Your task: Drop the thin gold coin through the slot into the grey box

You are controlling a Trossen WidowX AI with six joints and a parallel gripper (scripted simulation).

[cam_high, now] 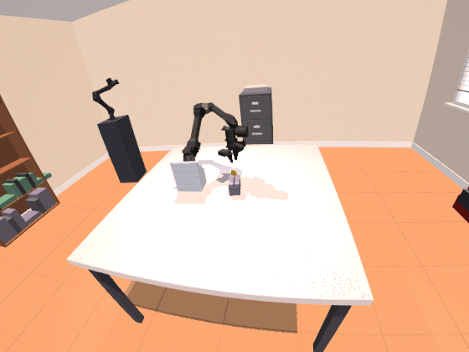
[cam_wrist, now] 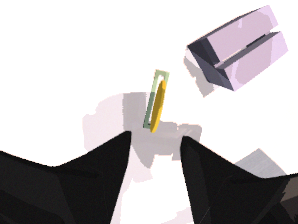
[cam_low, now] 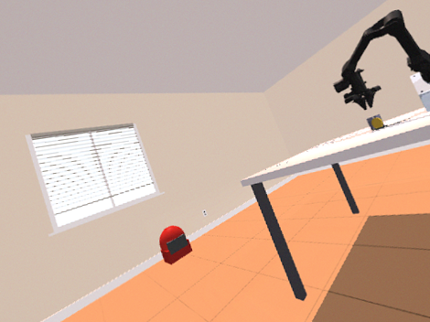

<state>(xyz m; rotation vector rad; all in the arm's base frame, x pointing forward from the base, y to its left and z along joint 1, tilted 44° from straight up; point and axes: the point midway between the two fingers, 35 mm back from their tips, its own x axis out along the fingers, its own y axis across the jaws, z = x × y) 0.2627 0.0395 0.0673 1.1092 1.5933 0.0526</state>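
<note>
Right now the gold coin is 9 cm below my gripper tip and 1 cm behind it.
</note>
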